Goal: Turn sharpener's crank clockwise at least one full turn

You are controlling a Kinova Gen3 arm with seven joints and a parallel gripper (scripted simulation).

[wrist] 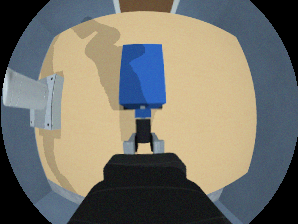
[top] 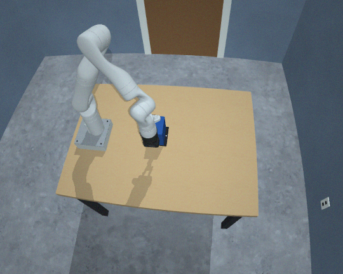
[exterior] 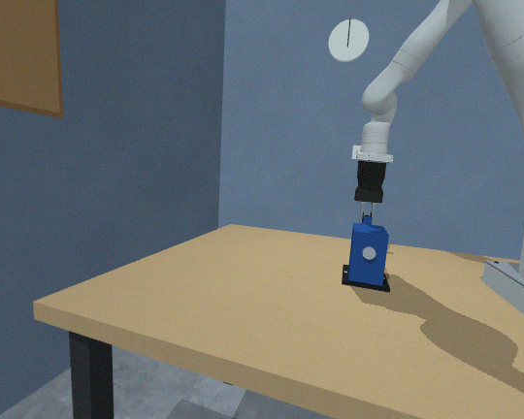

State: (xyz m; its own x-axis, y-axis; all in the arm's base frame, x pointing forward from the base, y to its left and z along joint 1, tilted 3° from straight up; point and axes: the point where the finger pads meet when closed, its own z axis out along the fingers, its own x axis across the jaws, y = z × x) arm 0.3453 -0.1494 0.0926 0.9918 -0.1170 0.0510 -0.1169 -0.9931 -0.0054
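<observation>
My gripper is now 20 mm to the right of the dark crank handle.
</observation>
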